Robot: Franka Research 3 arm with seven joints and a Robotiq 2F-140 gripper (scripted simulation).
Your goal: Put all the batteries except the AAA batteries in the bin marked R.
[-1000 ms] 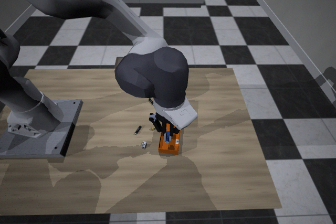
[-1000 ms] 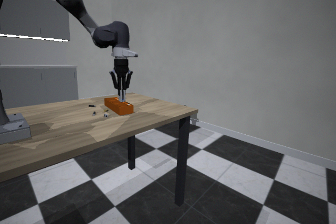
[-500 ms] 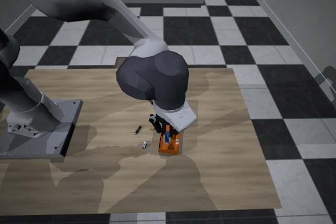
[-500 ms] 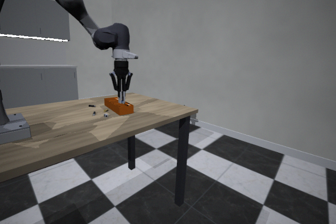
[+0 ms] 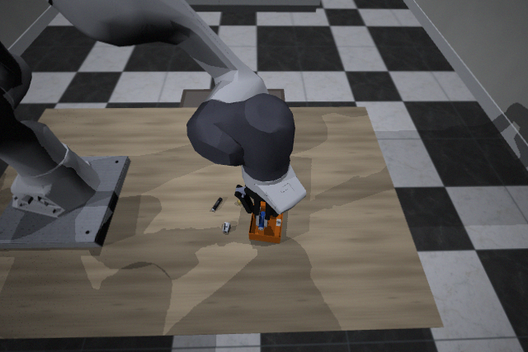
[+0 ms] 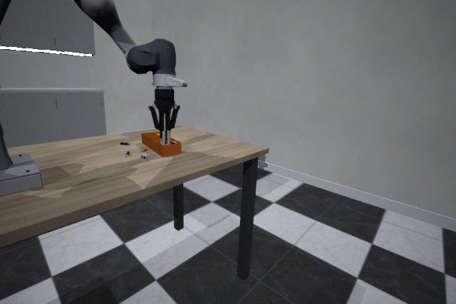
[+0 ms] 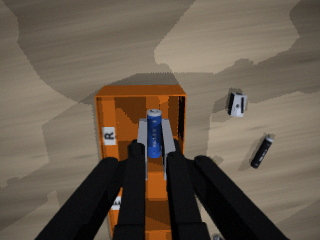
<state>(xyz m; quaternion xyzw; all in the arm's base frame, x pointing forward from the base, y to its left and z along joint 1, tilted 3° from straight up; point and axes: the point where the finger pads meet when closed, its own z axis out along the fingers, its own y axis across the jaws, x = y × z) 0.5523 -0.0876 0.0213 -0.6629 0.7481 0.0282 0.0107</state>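
My gripper is now 2 cm short of the orange three-compartment bin row, 8 cm to the right of it and 4 cm above it. From my hand the other things lie so: grey block: 10 cm behind, 1 cm to the right, 6 cm below; then blue battery: 3 cm below; then yellow screw: 6 cm behind, 7 cm to the left, 6 cm below.
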